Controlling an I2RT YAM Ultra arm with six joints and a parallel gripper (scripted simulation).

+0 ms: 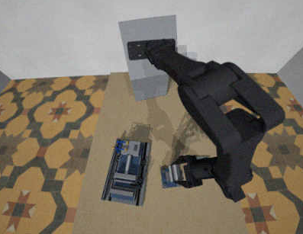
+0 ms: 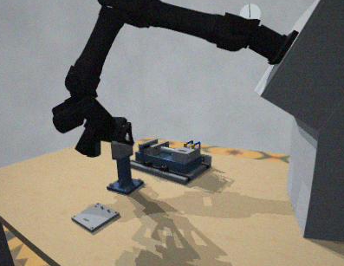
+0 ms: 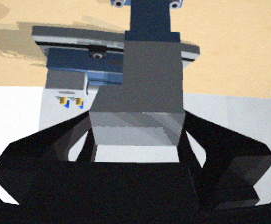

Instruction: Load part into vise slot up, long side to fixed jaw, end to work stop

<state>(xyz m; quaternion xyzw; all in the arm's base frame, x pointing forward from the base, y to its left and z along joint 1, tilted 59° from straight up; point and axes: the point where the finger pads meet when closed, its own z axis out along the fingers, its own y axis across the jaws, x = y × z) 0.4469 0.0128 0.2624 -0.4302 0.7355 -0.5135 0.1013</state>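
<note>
The part lies right at my hand. Round my hand: air cylinder rod 6 cm behind, 20 cm to the right, 8 cm below; then V-block post 1 cm ahead, 10 cm below; then work stop 3 cm ahead, 18 cm to the right, 7 cm below.
</note>
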